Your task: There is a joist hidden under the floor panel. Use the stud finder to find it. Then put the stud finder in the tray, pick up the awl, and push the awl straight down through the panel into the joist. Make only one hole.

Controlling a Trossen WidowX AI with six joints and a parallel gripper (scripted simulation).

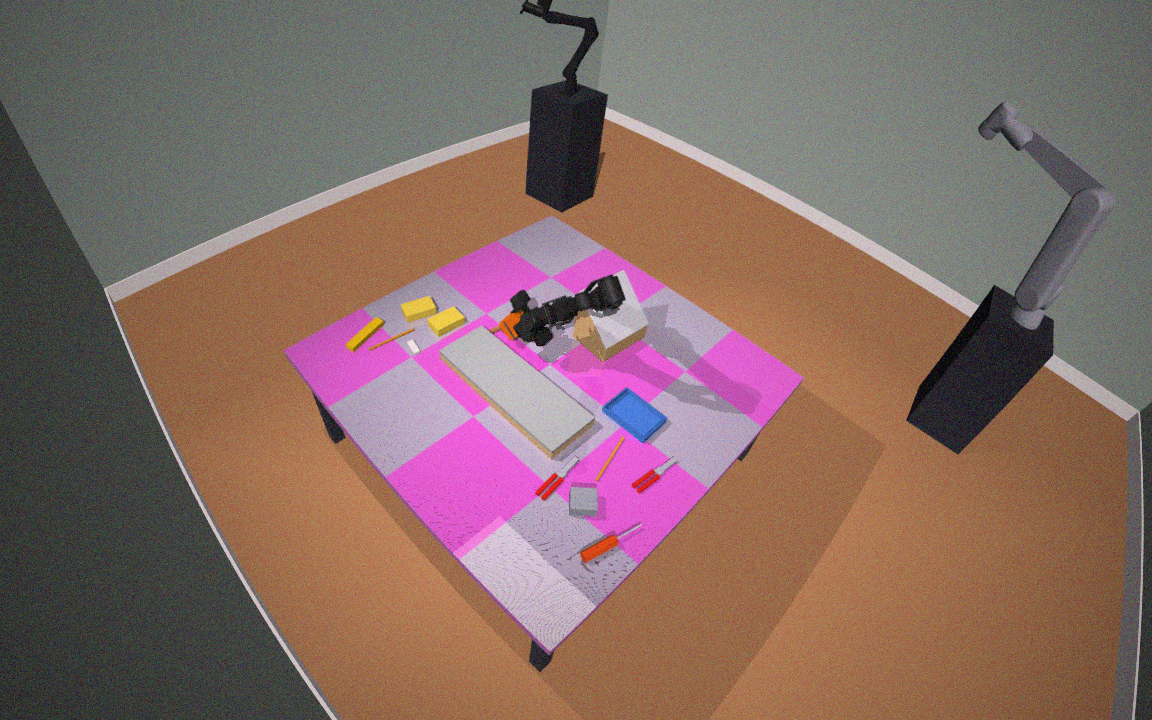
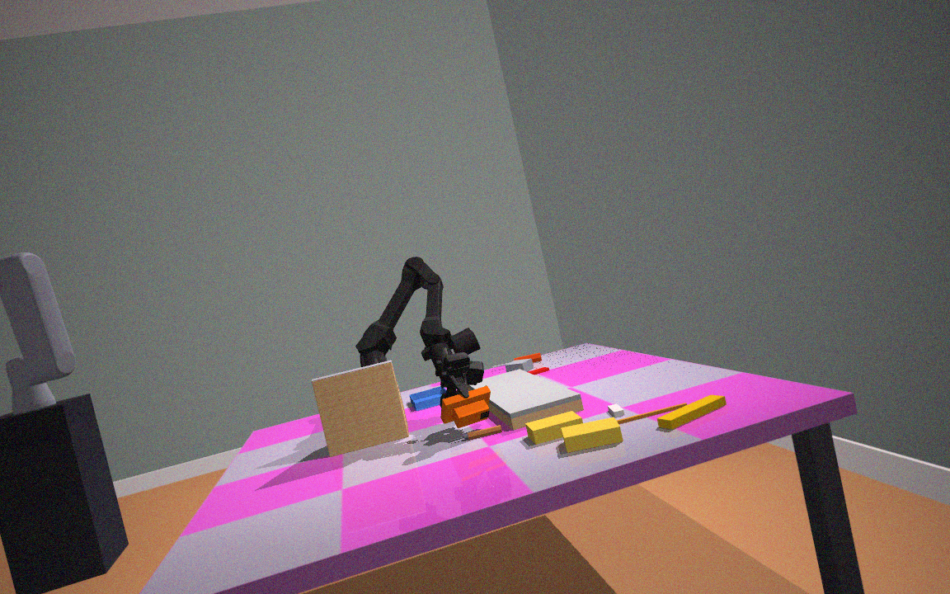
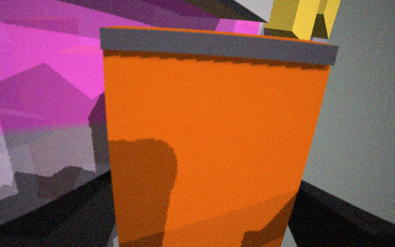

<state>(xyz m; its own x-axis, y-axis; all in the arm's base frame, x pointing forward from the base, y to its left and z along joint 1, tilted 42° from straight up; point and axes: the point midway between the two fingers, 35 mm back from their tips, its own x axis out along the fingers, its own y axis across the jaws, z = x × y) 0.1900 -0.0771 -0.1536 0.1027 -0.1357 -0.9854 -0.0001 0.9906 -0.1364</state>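
Now: gripper tip 40 mm short of the square indicator, 20 mm to the left of it and 30 mm above it. Round my gripper tip: brown-handled awl 10 mm behind, 50 mm to the right, 60 mm below; then small white block 290 mm ahead, 190 mm to the right, 60 mm below; then orange stud finder 20 mm ahead, 20 mm to the right, 20 mm below.
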